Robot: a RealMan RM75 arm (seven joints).
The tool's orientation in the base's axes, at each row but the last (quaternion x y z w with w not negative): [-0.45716 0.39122 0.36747 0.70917]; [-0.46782 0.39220 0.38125 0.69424]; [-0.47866 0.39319 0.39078 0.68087]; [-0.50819 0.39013 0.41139 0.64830]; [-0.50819 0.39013 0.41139 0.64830]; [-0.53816 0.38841 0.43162 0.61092]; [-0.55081 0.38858 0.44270 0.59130]
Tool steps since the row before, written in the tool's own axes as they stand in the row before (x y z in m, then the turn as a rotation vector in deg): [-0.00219 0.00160 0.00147 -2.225 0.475 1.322]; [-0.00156 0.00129 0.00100 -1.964 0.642 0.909]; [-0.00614 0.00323 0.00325 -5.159 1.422 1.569]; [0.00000 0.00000 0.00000 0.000 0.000 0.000]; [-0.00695 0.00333 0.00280 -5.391 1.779 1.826]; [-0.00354 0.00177 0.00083 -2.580 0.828 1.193]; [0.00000 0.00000 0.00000 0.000 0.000 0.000]
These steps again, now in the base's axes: [-0.00201 0.00152 0.00178 -1.071 1.022 2.176]; [-0.00159 0.00105 0.00121 -1.194 0.718 1.777]; [-0.00478 0.00292 0.00523 -3.027 1.038 4.567]; [0.00000 0.00000 0.00000 0.000 0.000 0.000]; [-0.00533 0.00228 0.00580 -3.419 1.309 4.707]; [-0.00282 0.00052 0.00285 -1.611 0.942 2.298]; [0.00000 0.00000 0.00000 0.000 0.000 0.000]
